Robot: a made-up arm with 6 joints.
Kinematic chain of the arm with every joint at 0, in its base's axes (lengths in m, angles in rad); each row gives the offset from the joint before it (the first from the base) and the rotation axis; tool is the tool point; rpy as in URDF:
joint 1: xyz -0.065 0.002 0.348 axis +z
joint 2: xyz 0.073 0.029 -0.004 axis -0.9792 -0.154 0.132
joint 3: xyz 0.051 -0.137 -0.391 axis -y
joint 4: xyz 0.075 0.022 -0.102 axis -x
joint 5: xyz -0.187 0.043 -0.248 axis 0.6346 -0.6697 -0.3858
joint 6: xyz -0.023 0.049 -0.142 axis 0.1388 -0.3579 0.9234
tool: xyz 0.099 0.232 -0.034 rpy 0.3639 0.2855 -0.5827
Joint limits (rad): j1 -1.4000..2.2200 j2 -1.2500..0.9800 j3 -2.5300..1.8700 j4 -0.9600..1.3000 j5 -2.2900..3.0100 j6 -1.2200..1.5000
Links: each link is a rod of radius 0.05 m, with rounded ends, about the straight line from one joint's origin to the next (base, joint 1, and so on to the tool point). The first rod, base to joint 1, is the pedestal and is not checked.
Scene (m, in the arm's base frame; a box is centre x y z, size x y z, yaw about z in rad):
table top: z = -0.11
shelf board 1: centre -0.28 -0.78 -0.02 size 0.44 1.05 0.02 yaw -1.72
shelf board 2: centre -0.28 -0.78 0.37 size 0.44 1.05 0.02 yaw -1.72
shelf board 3: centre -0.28 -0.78 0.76 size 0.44 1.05 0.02 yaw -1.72
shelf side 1: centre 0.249 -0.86 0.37 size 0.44 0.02 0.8 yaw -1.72
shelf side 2: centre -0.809 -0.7 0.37 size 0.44 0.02 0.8 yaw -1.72
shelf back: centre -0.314 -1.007 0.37 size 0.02 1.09 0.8 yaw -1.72
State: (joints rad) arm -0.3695 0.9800 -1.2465 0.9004 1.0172 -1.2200
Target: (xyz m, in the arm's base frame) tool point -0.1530 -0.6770 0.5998
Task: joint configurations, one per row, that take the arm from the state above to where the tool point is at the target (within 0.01 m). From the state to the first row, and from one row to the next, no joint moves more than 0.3 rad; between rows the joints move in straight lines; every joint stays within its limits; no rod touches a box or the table.
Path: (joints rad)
1: -0.3307 0.9689 -1.4927 0.8596 1.1083 -1.0713
2: -0.2918 0.9578 -1.7388 0.8188 1.1993 -0.9227
3: -0.2530 0.9466 -1.9850 0.7780 1.2904 -0.7740
4: -0.0817 0.9331 -2.0941 0.8417 1.0013 -0.8345
5: 0.0896 0.9195 -2.2032 0.9054 0.7123 -0.8950
6: 0.2609 0.9060 -2.3123 0.9690 0.4232 -0.9555
7: 0.4322 0.8924 -2.4214 1.0327 0.1342 -1.0160
8: 0.3054 0.9216 -2.2135 1.1218 0.0775 -1.0840
9: 0.1786 0.9508 -2.0056 1.2109 0.0207 -1.1520
10: 0.0518 0.9800 -1.7977 1.3000 -0.0360 -1.2200

